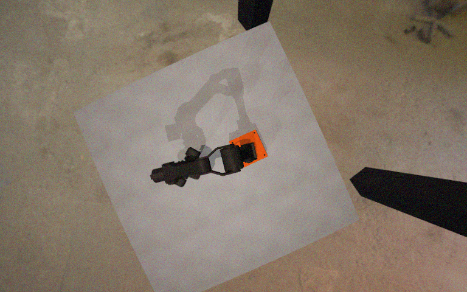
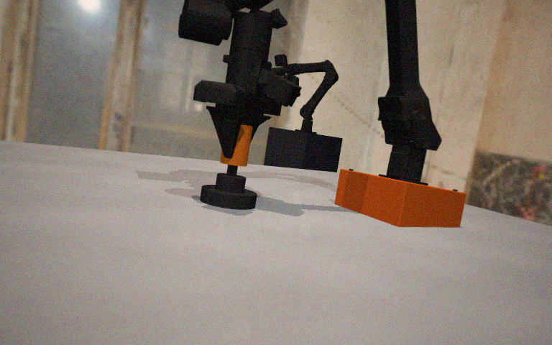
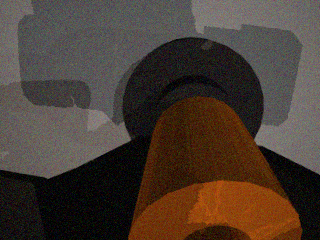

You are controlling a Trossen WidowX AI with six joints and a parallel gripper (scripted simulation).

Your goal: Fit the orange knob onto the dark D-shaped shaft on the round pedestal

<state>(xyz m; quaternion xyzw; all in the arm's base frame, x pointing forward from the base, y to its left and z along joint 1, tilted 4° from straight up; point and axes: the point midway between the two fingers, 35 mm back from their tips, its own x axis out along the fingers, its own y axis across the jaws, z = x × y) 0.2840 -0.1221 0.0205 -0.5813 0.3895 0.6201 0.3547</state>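
My gripper tip is 20 mm below the orange knob. Round my gripper tip: dark round pedestal (40 mm below).
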